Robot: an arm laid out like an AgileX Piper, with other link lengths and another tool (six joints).
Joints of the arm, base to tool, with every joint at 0 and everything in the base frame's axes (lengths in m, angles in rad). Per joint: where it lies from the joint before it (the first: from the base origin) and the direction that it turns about. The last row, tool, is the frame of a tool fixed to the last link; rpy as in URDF.
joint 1: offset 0 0 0.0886 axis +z
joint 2: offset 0 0 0 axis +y
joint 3: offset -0.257 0 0.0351 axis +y
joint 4: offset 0.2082 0 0.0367 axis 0.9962 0 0.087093
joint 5: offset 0 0 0 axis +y
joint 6: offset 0.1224 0 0.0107 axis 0.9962 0 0.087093
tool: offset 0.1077 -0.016 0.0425 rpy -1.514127 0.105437 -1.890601
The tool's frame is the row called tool.
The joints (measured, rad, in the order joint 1, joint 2, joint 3, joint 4, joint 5, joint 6), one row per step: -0.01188, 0.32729, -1.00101, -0.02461, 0.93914, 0.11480; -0.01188, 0.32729, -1.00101, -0.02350, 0.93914, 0.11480; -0.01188, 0.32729, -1.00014, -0.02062, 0.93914, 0.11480; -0.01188, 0.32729, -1.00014, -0.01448, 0.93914, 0.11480; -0.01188, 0.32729, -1.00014, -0.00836, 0.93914, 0.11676; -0.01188, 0.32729, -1.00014, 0.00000, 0.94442, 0.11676; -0.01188, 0.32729, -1.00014, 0.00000, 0.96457, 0.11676; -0.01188, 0.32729, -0.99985, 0.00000, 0.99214, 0.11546; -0.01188, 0.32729, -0.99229, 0.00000, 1.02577, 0.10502; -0.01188, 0.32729, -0.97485, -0.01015, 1.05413, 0.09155; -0.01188, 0.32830, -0.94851, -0.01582, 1.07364, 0.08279; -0.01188, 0.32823, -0.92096, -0.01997, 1.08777, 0.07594; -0.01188, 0.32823, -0.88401, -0.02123, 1.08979, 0.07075; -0.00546, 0.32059, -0.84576, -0.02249, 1.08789, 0.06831
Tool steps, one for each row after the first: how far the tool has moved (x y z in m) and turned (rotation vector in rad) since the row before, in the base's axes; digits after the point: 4 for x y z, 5 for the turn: 0.0000, 0.0002, 0.0000, 0.00080, -0.00001, 0.00077; 0.0002, 0.0005, -0.0004, 0.00210, 0.00085, 0.00199; 0.0001, 0.0010, -0.0001, 0.00445, -0.00005, 0.00423; 0.0001, 0.0010, -0.0001, 0.00636, -0.00009, 0.00387; 0.0001, 0.0014, -0.0014, 0.00614, 0.00521, 0.00574; -0.0003, 0.0000, -0.0047, 0.00024, 0.02015, 0.00000; -0.0005, 0.0000, -0.0066, -0.00094, 0.02787, 0.00028; 0.0001, 0.0003, -0.0105, -0.00962, 0.04131, 0.00261; 0.0009, -0.0015, -0.0127, -0.01971, 0.04610, -0.00304; 0.0020, -0.0009, -0.0143, -0.01178, 0.04710, -0.00099; 0.0016, -0.0006, -0.0135, -0.00888, 0.04182, -0.00026; 0.0027, -0.0001, -0.0144, -0.00523, 0.03913, 0.00134; 0.0014, 0.0008, -0.0130, -0.00298, 0.02878, 0.00680
